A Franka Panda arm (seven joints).
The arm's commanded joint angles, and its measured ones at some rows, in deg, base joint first. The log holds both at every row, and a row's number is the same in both.
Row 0, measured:
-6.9, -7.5, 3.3, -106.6, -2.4, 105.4, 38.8
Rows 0 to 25, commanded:
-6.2, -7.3, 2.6, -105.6, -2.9, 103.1, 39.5
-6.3, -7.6, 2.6, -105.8, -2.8, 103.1, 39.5
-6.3, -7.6, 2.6, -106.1, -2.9, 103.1, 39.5
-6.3, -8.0, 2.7, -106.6, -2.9, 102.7, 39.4
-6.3, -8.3, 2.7, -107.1, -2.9, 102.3, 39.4
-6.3, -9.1, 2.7, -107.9, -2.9, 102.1, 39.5
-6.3, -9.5, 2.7, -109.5, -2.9, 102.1, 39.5
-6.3, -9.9, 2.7, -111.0, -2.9, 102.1, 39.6
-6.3, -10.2, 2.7, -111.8, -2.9, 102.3, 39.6
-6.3, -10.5, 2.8, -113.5, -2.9, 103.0, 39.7
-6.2, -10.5, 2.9, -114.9, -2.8, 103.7, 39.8
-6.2, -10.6, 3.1, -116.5, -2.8, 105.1, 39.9
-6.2, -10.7, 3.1, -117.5, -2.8, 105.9, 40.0
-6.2, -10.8, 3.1, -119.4, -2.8, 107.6, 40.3
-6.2, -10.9, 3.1, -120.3, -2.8, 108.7, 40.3
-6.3, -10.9, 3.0, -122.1, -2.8, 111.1, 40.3
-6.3, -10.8, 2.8, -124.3, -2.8, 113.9, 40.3
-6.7, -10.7, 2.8, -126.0, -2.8, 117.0, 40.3
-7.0, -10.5, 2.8, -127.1, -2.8, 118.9, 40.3
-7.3, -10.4, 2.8, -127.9, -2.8, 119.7, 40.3
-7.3, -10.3, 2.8, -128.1, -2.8, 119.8, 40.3
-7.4, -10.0, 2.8, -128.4, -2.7, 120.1, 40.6
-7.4, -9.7, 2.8, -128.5, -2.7, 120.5, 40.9
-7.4, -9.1, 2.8, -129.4, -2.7, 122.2, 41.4
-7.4, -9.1, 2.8, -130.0, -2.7, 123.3, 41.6
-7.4, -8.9, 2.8, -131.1, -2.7, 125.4, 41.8
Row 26, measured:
-7.3, -9.0, 2.7, -128.2, -2.4, 120.4, 39.6
